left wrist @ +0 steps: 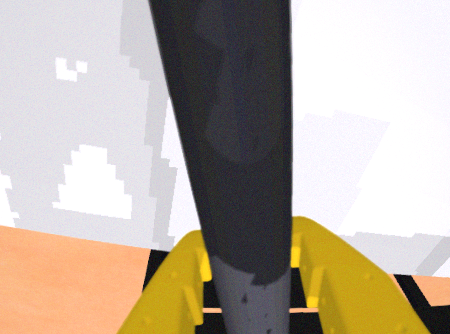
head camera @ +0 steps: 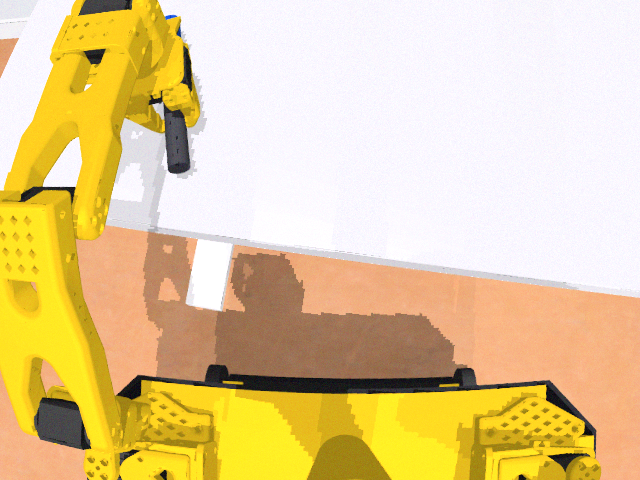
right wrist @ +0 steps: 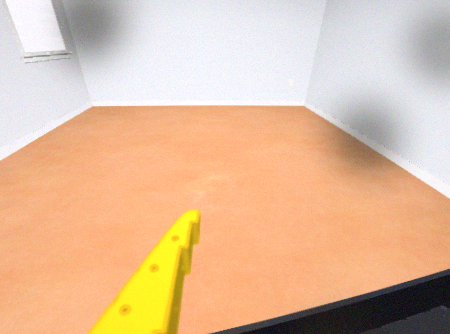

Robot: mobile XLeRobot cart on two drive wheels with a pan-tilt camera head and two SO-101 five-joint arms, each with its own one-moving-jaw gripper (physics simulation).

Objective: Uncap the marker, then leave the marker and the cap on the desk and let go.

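Pixels of known places: left hand at its tool point: [left wrist: 208, 247] [head camera: 165, 127]; right hand at its tool point: [right wrist: 199, 222]; left arm's base at its link origin: [head camera: 137, 458]; right arm's base at its link origin: [head camera: 546, 464].
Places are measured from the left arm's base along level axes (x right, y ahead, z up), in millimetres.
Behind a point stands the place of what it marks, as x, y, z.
The marker [head camera: 177, 149] {20, 244, 13} [left wrist: 245, 125] is a thick dark grey and black rod at the upper left in the head view, its dark grey end toward the desk's near edge. My left gripper [head camera: 177, 124] {2, 271, 1} [left wrist: 248, 242] {2, 271, 1} is shut on it, with both jaws pressing on its sides. A bit of blue [head camera: 172, 18] {6, 351, 54} shows past the gripper's far side; whether it is the cap I cannot tell. Whether the marker touches the desk [head camera: 413, 129] {213, 298, -55} is unclear. My right gripper [right wrist: 194, 220] is fully open, with one notched jaw in view, over the floor and away from the marker.
The desk's near edge slants down to the right in the head view. A white block [head camera: 210, 273] shows against the brown floor [head camera: 516, 330] {542, 206, -775} [right wrist: 250, 165] {-293, -1659, -775} by that edge. My yellow base [head camera: 268, 428] {101, 36, 0} is below. Pale walls [right wrist: 200, 50] {-94, -3795, 78} stand beyond the floor.
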